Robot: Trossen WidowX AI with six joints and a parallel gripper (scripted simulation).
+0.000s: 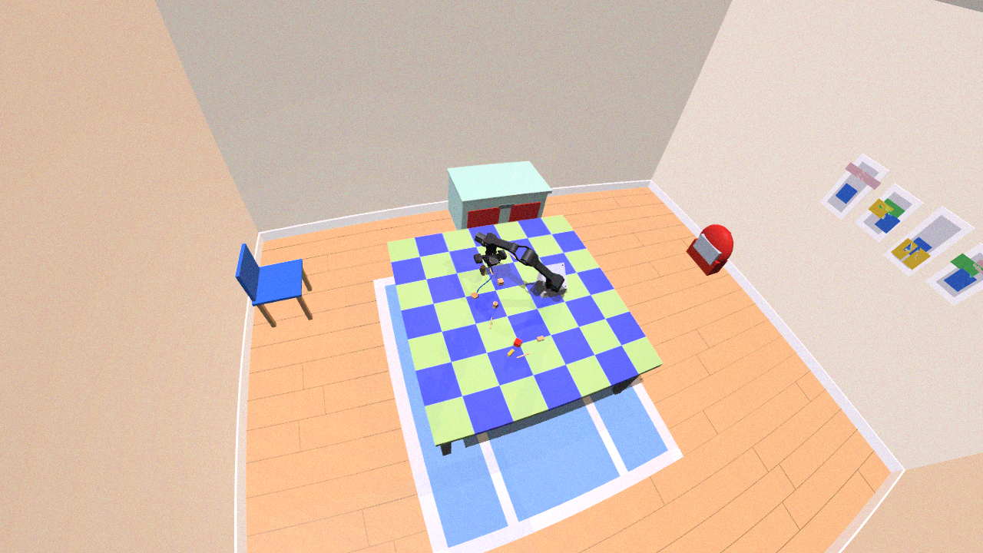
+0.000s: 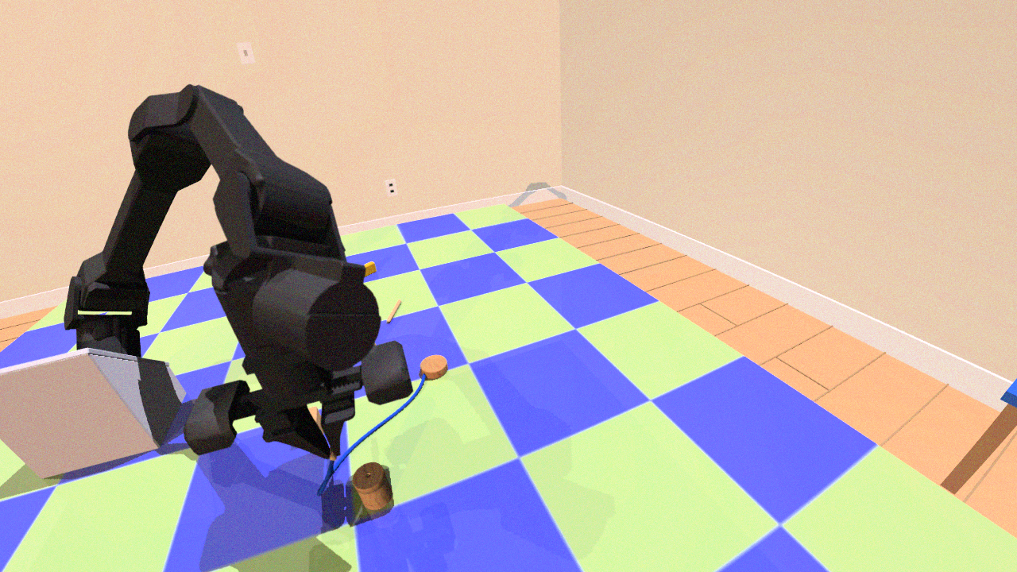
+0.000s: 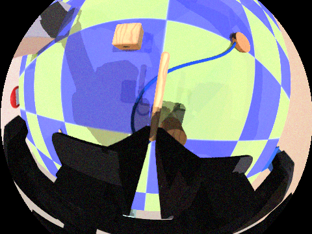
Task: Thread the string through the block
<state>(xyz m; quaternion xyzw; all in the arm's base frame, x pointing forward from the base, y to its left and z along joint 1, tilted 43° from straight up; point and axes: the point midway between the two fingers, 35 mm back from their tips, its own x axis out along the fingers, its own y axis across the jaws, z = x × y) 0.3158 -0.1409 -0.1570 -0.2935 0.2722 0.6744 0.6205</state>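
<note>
Right now the wooden cylinder is 40 mm below my gripper tip, 30 mm ahead of it and 20 mm to the right of it. From my gripper tip the other things lie so: wooden block 100 mm to the left, 50 mm behind, 40 mm below; then red block 510 mm to the left, 40 mm below, 30 mm behind; then round wooden button 160 mm to the left, 120 mm ahead, 50 mm below.
</note>
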